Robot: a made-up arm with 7 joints. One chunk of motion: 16 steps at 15 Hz.
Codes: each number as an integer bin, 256 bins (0 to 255) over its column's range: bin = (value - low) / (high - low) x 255, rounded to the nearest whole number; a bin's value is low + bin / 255 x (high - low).
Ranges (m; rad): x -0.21..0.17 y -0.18..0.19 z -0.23..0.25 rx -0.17..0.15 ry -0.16..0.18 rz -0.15..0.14
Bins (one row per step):
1: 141 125 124 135 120 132
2: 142 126 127 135 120 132
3: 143 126 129 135 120 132
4: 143 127 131 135 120 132
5: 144 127 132 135 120 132
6: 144 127 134 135 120 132
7: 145 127 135 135 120 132
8: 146 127 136 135 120 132
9: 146 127 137 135 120 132
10: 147 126 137 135 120 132
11: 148 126 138 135 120 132
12: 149 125 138 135 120 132
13: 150 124 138 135 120 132
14: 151 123 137 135 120 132
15: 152 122 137 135 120 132
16: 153 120 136 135 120 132
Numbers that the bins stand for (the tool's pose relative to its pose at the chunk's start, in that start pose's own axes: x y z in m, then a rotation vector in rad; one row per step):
1: 0.0001 0.0014 0.0034 -0.0006 0.0000 0.0001
2: 0.0016 0.0028 0.0091 -0.0006 0.0000 0.0001
3: 0.0031 0.0028 0.0128 -0.0006 0.0000 0.0001
4: 0.0031 0.0043 0.0166 -0.0006 0.0000 0.0001
5: 0.0046 0.0043 0.0185 -0.0006 0.0000 0.0001
6: 0.0046 0.0043 0.0222 -0.0006 0.0000 0.0001
7: 0.0061 0.0043 0.0241 -0.0006 0.0000 0.0001
8: 0.0076 0.0043 0.0260 -0.0006 0.0000 0.0001
9: 0.0076 0.0043 0.0279 -0.0006 0.0000 0.0001
10: 0.0091 0.0028 0.0279 -0.0006 0.0000 0.0001
11: 0.0105 0.0028 0.0298 -0.0006 0.0000 0.0001
12: 0.0120 0.0014 0.0298 -0.0006 0.0000 0.0001
13: 0.0135 -0.0001 0.0298 -0.0006 0.0000 0.0001
14: 0.0150 -0.0015 0.0279 -0.0006 0.0000 0.0001
15: 0.0165 -0.0030 0.0279 -0.0006 0.0000 0.0001
16: 0.0180 -0.0059 0.0260 -0.0006 0.0000 0.0001

